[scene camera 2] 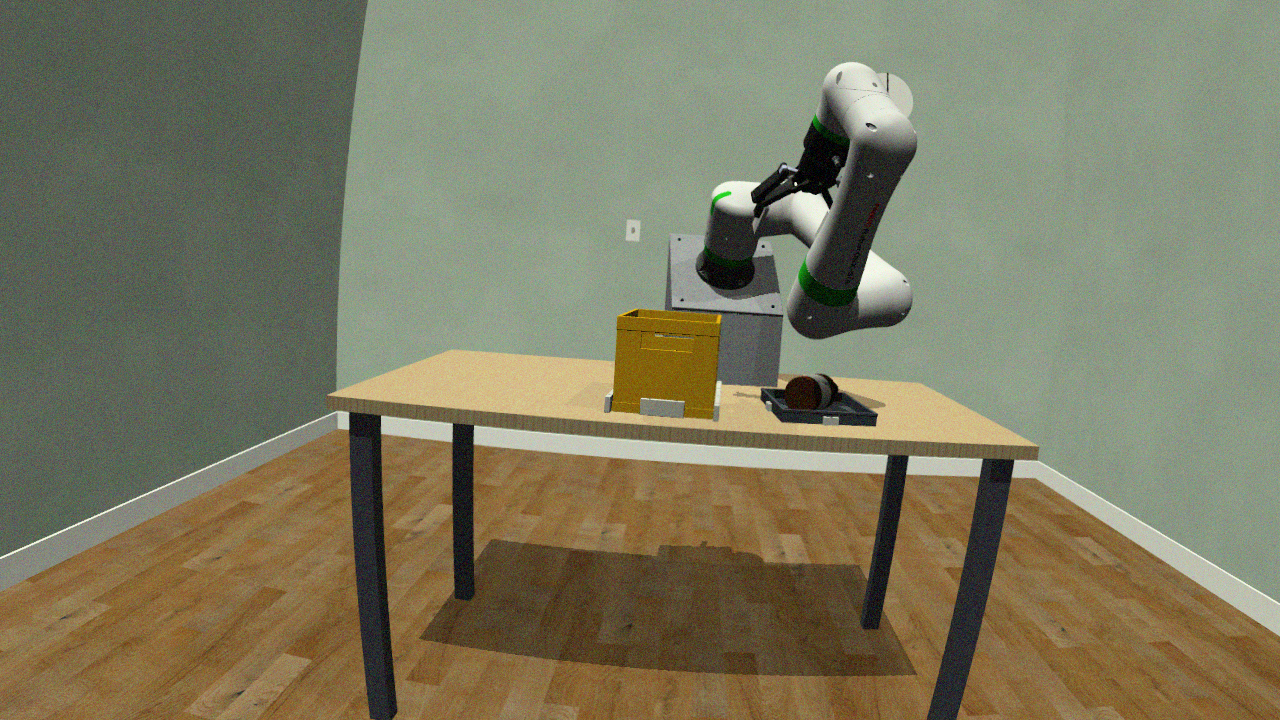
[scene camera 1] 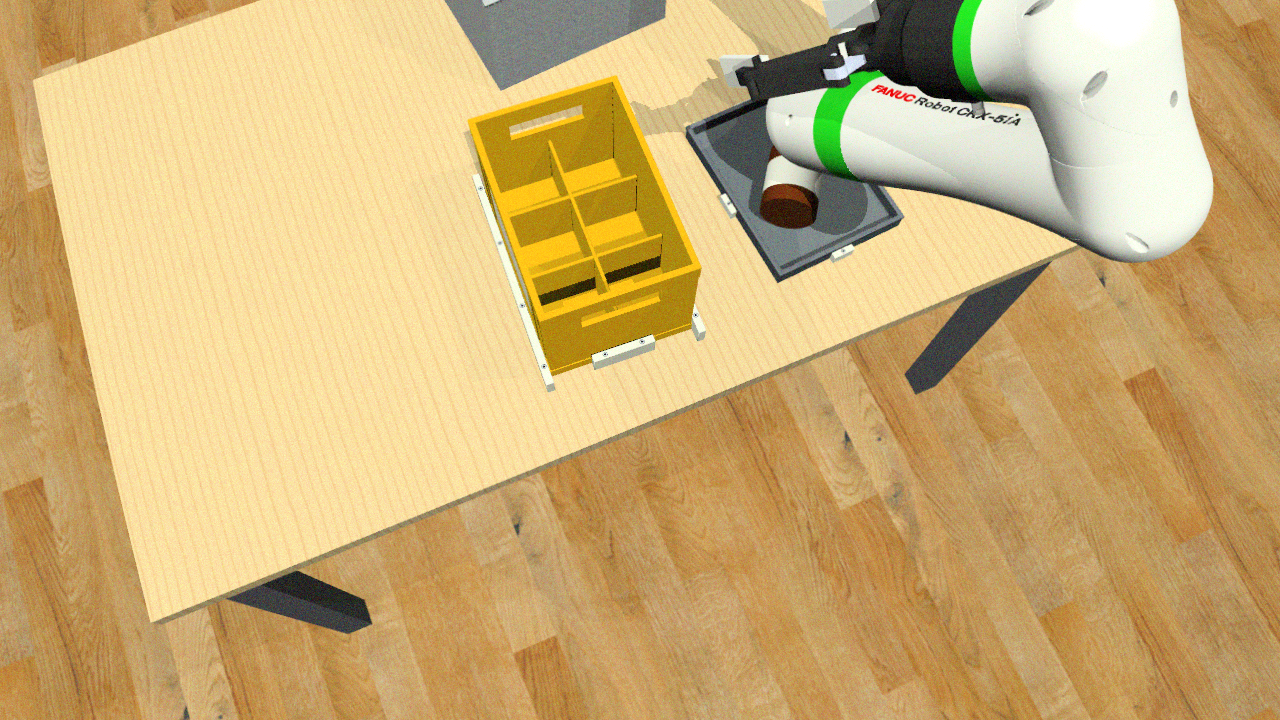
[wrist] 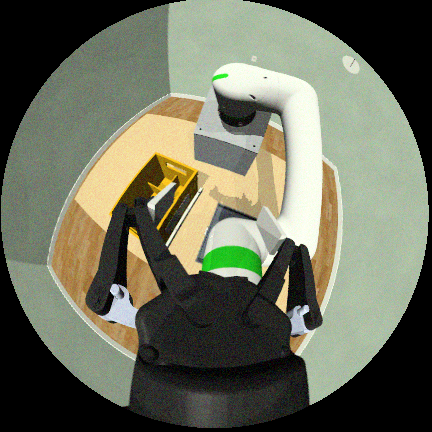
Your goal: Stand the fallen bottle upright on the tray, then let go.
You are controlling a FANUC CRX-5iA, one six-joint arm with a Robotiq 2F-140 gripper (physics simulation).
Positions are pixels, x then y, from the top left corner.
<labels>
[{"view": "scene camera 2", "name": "gripper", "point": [787,234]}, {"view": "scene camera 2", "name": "brown bottle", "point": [818,391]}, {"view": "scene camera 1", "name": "gripper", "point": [778,41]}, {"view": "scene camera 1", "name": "brown bottle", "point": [790,198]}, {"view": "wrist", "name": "gripper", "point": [218,203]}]
</labels>
